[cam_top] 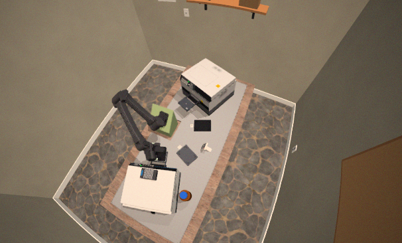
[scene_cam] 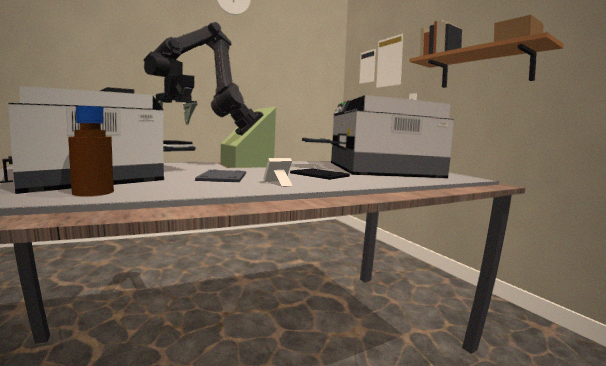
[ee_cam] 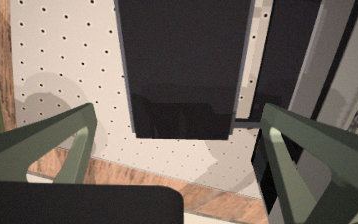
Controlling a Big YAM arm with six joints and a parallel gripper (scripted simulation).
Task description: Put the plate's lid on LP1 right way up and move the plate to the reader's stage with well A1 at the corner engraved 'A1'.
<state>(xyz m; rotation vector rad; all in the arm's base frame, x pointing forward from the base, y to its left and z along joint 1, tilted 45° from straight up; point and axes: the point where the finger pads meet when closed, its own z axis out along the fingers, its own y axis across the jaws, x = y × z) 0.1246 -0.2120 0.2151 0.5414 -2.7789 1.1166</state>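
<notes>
Now: the dark lid 7 cm below my hand and 1 cm behind it. The rest, counted from my hand: lidded white well plate (7 cm below, 1 cm behind); brown capped bottle (35 cm ahead, 19 cm to the right, 5 cm below); grey pad (19 cm ahead, 15 cm below, 13 cm to the left).
</notes>
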